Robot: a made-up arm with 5 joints.
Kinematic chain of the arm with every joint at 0, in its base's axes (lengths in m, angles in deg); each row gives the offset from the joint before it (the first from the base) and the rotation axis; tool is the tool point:
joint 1: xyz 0 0 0.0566 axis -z
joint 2: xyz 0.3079 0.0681 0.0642 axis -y
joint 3: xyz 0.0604 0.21 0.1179 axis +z
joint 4: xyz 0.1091 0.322 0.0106 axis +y
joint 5: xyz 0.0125 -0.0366 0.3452 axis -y
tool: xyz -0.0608 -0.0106 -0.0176
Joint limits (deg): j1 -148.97..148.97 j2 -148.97..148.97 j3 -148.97..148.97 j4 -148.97..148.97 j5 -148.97..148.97
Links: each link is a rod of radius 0.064 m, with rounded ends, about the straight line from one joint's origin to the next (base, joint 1, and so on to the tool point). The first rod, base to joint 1, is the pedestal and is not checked.
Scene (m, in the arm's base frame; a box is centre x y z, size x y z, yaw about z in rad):
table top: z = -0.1
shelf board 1: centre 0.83 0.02 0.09 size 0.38 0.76 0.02 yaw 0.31
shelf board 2: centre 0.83 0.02 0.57 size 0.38 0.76 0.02 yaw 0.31
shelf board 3: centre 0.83 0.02 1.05 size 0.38 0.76 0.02 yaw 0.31
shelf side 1: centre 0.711 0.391 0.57 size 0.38 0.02 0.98 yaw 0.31
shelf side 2: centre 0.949 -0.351 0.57 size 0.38 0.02 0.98 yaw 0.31
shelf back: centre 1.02 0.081 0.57 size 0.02 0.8 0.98 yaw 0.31
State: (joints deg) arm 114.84 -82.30 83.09 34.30 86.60
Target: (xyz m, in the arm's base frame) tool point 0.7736 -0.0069 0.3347
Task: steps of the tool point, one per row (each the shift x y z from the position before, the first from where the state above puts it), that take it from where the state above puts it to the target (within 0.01 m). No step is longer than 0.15 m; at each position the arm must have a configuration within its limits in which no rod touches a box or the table.
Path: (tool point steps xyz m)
1: 0.1036 0.0826 0.0443
2: 0.0849 0.1125 0.0316
3: 0.0575 0.1338 0.0130
4: 0.0245 0.1429 -0.0096
5: -0.0102 0.1378 -0.0333
6: -0.0421 0.1178 -0.0545
7: 0.0985 0.0144 0.0225
8: 0.0936 0.0282 -0.0003
9: 0.0832 0.0456 -0.0222

